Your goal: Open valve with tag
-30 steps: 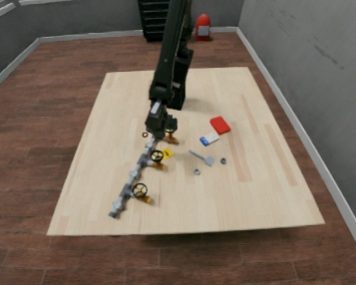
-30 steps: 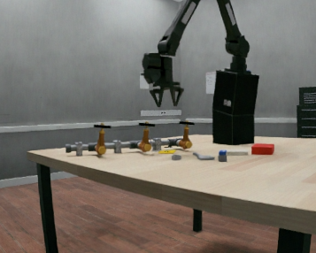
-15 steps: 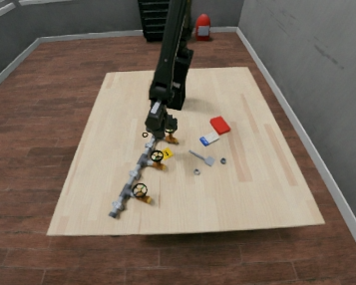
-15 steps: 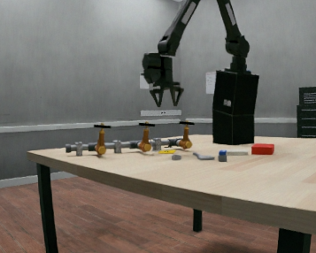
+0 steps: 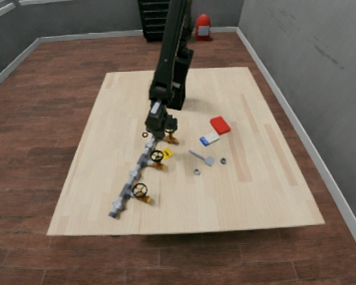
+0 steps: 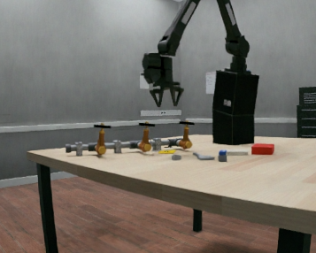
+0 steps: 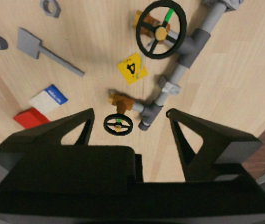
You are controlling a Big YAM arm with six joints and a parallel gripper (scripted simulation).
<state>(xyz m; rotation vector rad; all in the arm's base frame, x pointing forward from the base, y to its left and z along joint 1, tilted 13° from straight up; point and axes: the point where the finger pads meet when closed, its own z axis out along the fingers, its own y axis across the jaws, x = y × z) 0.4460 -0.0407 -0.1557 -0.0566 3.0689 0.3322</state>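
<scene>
The yellow tag is 10 mm behind my hand, 10 mm to the right of it and 200 mm below it. From my hand the other things lie so: blue-and-white block (100 mm behind, 260 mm to the left, 190 mm below); grey flat tool (30 mm ahead, 210 mm to the left, 190 mm below); grey part (60 mm ahead, 320 mm to the left, 190 mm below).
</scene>
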